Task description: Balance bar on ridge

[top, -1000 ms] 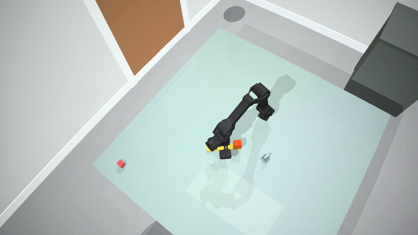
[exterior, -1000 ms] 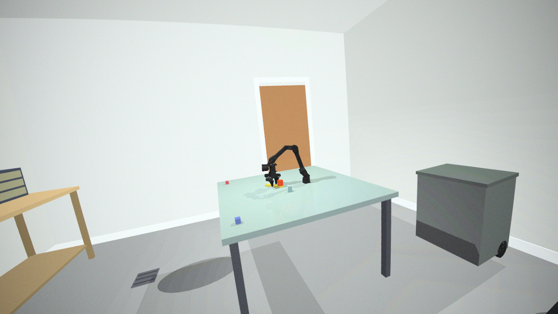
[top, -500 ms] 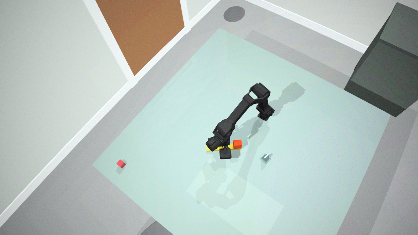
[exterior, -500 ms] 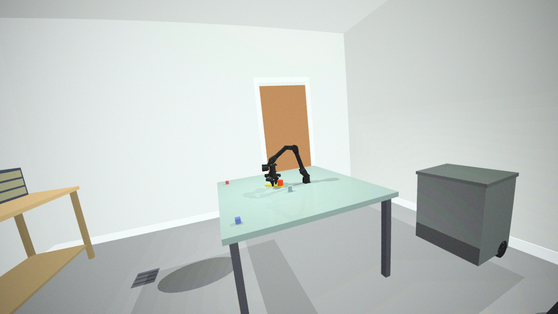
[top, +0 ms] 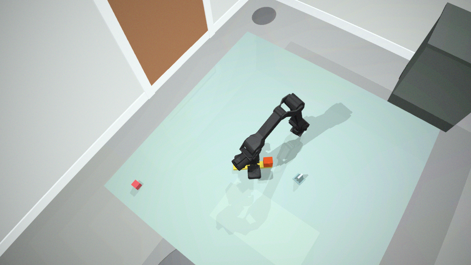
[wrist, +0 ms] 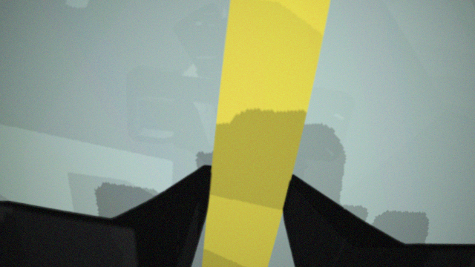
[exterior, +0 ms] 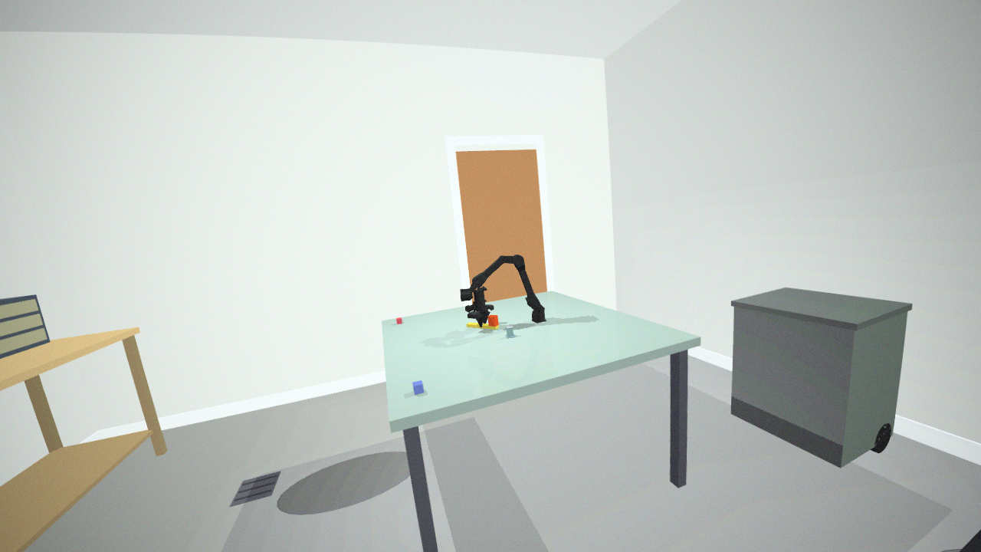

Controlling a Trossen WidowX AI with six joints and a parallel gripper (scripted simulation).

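The ridge lies 220 mm to the left of my gripper tip, 70 mm behind it and 40 mm above it. From my gripper tip the other things lie so: blue cube (580 mm to the left, 430 mm ahead, 10 mm above); small red cube (430 mm ahead, 420 mm to the right, 10 mm above).
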